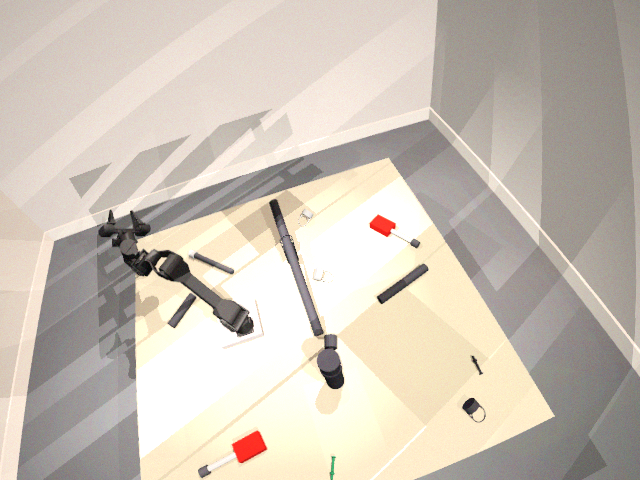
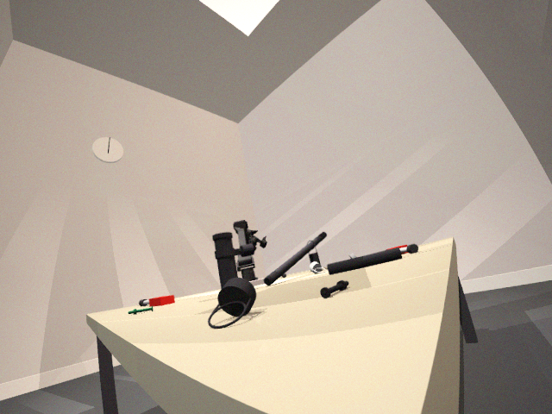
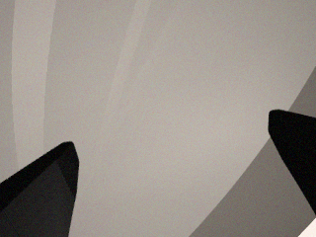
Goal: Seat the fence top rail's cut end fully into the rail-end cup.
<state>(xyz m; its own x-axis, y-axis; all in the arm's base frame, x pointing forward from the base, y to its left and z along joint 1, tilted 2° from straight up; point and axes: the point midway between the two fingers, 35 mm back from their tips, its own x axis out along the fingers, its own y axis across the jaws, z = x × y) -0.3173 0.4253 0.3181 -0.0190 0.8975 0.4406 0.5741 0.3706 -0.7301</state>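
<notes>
Now: the rail-end cup 67 cm to the right of my gripper tip, 61 cm ahead of it and 21 cm below it. Round my gripper tip: green bolt 98 cm to the right, 51 cm ahead, 34 cm below; dark tube 94 cm ahead, 48 cm to the right, 33 cm below; short tube 33 cm below, 30 cm to the right, 9 cm ahead.
</notes>
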